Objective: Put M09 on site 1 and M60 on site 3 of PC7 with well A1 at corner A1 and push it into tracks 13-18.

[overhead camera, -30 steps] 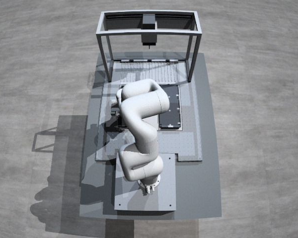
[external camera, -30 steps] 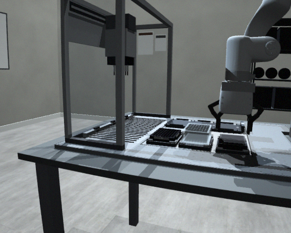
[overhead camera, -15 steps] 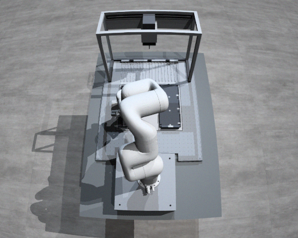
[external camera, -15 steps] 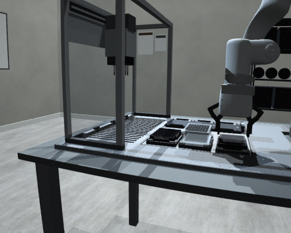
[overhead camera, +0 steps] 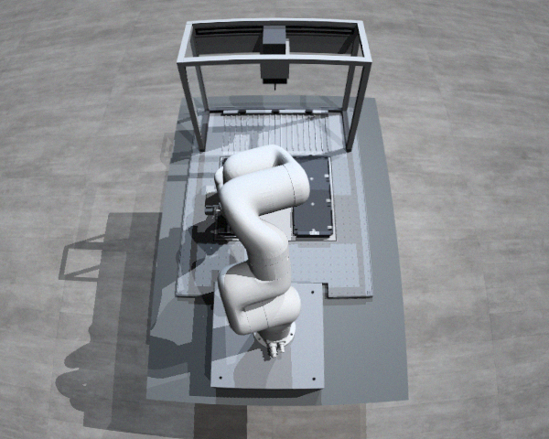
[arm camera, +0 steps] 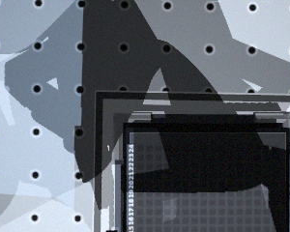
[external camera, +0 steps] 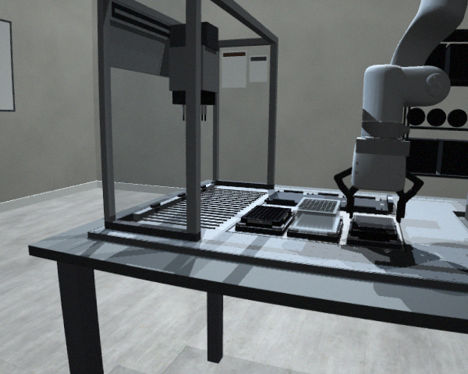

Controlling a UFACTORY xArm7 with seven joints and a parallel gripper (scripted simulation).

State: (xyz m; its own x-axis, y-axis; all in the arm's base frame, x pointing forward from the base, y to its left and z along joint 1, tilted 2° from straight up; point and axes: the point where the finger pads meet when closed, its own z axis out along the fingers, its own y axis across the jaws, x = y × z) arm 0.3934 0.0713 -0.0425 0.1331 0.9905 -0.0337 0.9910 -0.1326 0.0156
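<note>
The nest S1 lies 4 cm below my hand. From my hand the other things lie so: deep-well block M09: 11 cm ahead, 2 cm to the right, 1 cm below; nest S2: 11 cm ahead, 4 cm below, 2 cm to the right; plate carrier PC7: 28 cm to the right, 8 cm ahead, 3 cm below.
</note>
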